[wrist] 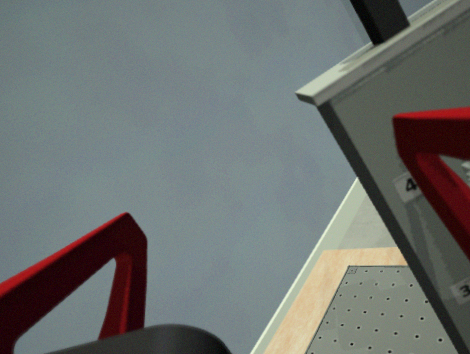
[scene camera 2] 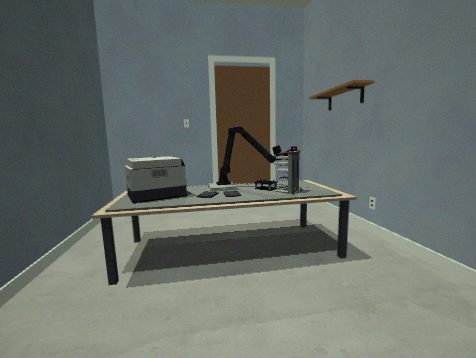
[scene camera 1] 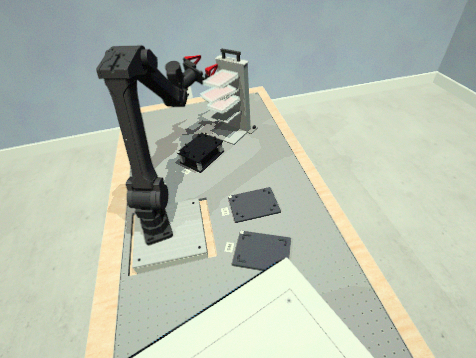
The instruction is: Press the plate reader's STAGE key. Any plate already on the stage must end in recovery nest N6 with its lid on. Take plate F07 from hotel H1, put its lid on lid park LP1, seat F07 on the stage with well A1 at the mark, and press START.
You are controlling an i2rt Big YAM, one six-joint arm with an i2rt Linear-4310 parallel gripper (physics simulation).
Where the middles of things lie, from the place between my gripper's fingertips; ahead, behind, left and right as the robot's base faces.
I see the rack side wall (scene camera 1: 242, 121) 15 cm below my hand, 8 cm to the right of it and 7 cm ahead of it. Also, from my hand: white reader top (scene camera 1: 209, 326) 113 cm to the right, 31 cm behind, 4 cm below; plate reader (scene camera 2: 141, 179) 113 cm to the right, 31 cm behind, 16 cm below.
